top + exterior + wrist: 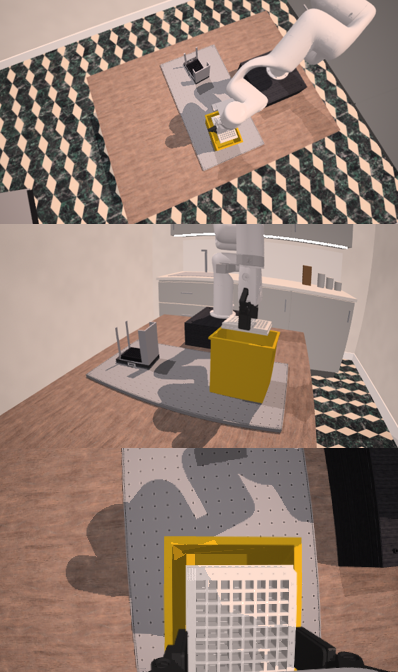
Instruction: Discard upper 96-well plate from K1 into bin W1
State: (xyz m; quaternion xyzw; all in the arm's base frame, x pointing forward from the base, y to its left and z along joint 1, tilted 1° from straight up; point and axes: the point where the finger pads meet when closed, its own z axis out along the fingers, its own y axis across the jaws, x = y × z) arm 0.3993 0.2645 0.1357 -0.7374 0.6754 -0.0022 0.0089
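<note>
Now: the white 96-well plate 1 cm below my hand. Round my hand: yellow plastics bin (13 cm below); black plate (41 cm to the right, 19 cm below, 4 cm ahead); grey side wall (34 cm to the right, 14 cm below, 2 cm ahead).
</note>
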